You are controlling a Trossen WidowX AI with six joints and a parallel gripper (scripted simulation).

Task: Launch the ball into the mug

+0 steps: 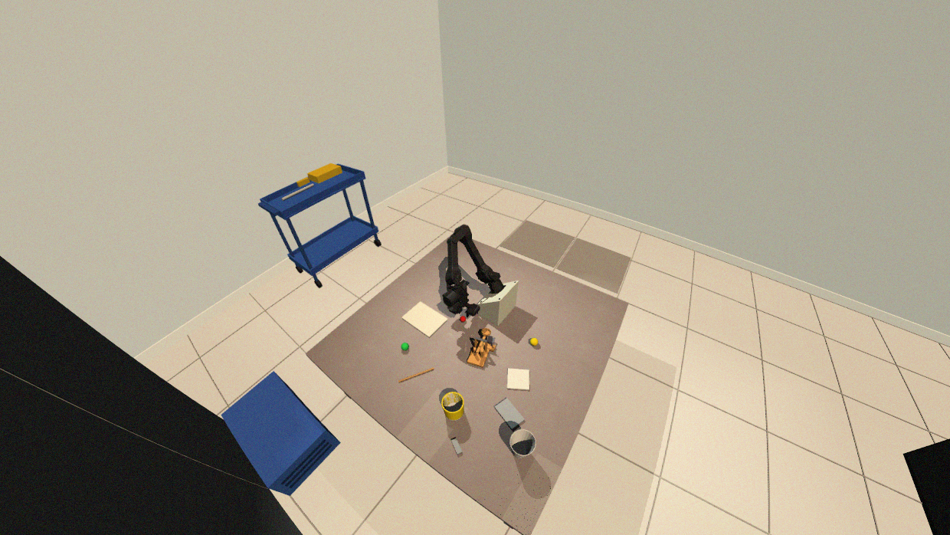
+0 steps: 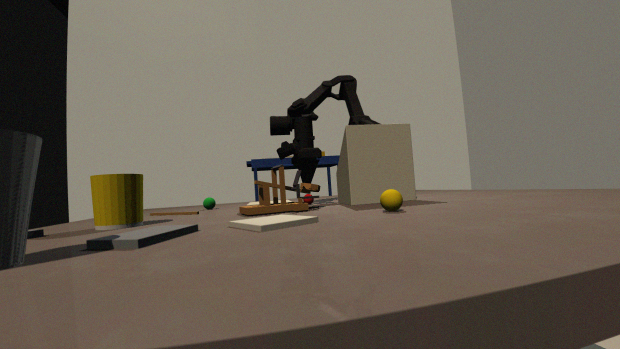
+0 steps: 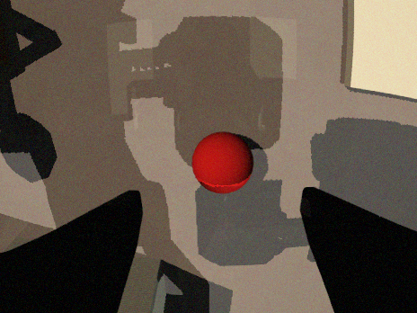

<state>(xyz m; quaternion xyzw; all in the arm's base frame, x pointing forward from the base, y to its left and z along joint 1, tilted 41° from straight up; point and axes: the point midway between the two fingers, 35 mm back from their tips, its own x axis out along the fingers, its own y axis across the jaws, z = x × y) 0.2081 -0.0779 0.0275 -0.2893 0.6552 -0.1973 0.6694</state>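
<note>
My gripper tip is now 4 cm above the red ball. The rest, counted from my gripper tip: thin wooden stick: 38 cm ahead, 5 cm to the left, 6 cm below; wooden catapult: 6 cm ahead, 20 cm to the left, 1 cm below; green ball: 32 cm ahead, 10 cm to the right, 4 cm below.
</note>
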